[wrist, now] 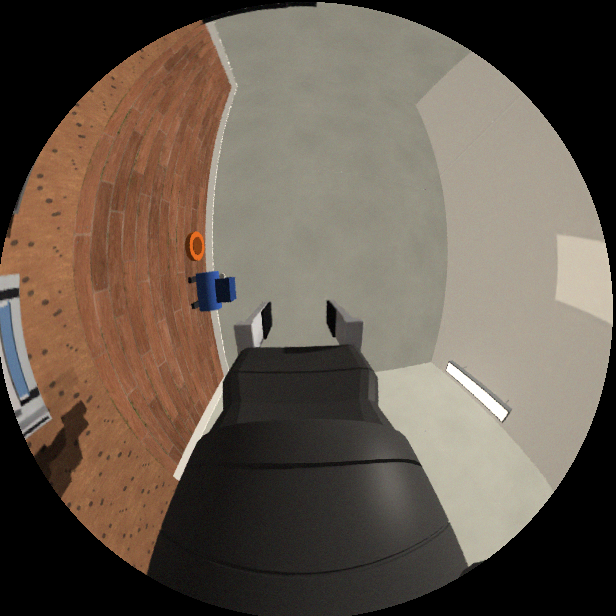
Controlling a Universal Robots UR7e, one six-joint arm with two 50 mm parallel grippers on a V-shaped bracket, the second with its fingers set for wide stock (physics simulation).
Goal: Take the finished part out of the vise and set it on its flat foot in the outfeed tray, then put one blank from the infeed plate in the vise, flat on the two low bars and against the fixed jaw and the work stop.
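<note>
In the wrist view my gripper [298, 318] has its two grey fingers with black pads spread apart, with nothing between them. It points out at a grey wall [327, 189], away from the work area. The black gripper body [304, 459] fills the lower middle of the view. No vise, finished part, blank or infeed plate can be made out. At the far left edge a grey-white frame with a blue strip [17, 350] rests on the wooden table top [68, 436]; I cannot tell what it is. The second gripper is not in view.
A brick floor [143, 229] lies beyond the table. A blue boxy object [212, 290] and an orange ring [196, 245] sit at the foot of the wall. A beige wall [517, 258] and a ceiling with a light strip [478, 390] are at the right.
</note>
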